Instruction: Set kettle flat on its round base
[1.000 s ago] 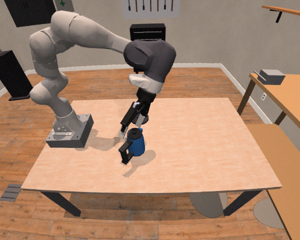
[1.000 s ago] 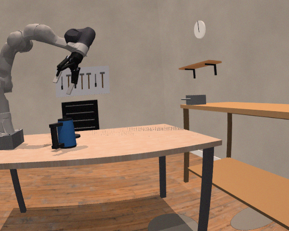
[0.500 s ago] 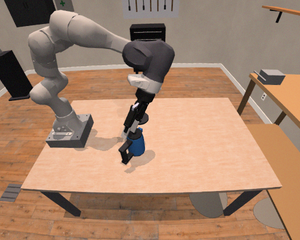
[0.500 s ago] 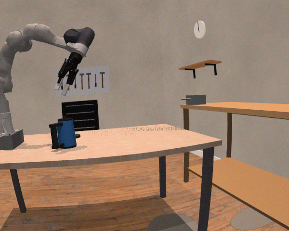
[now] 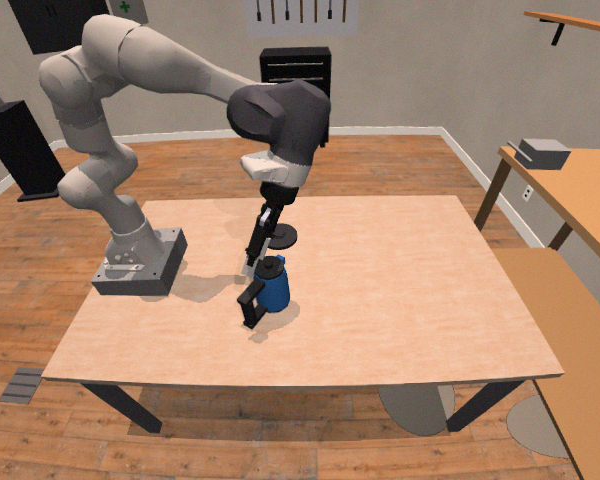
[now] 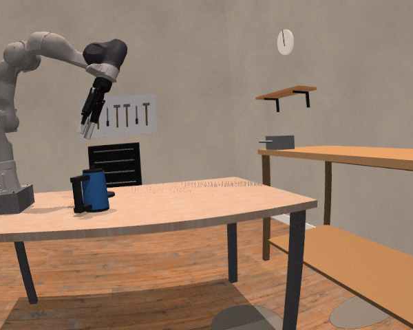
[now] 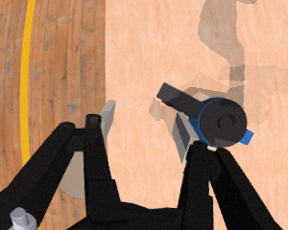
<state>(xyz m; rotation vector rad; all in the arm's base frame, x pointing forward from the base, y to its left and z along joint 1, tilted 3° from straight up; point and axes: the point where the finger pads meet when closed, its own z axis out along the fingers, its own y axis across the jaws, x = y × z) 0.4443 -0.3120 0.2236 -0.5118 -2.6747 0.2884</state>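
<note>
Now: the blue kettle 24 cm below my hand and 9 cm to the left of it. Round my hand: round base 43 cm to the left, 32 cm below, 6 cm ahead.
</note>
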